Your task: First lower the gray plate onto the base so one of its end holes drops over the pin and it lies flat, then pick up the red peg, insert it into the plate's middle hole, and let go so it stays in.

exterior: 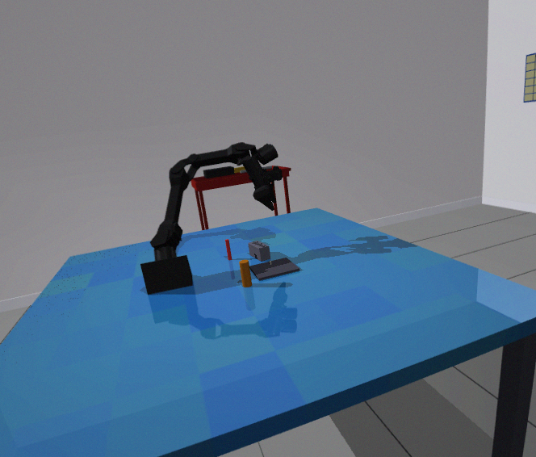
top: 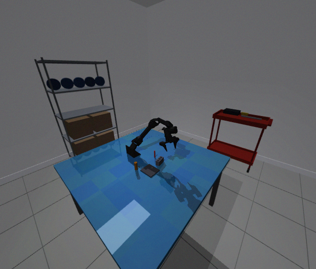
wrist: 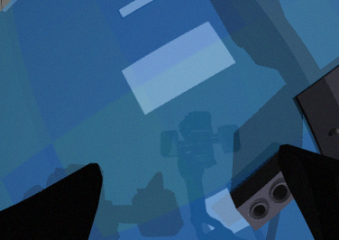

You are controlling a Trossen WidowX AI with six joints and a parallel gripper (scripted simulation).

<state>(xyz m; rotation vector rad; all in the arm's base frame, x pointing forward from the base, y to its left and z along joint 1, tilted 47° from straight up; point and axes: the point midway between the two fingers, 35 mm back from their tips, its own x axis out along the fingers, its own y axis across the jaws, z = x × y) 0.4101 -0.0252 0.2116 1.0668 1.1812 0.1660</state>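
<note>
My gripper tip is 130 mm above the gray plate, 100 mm past it and 50 mm to the left of it. Also, from my gripper tip: orange cylinder: 270 mm to the right, 200 mm behind, 130 mm below; dark base: 190 mm to the right, 160 mm below, 90 mm behind; red peg: 200 mm behind, 130 mm below, 10 mm to the right.
</note>
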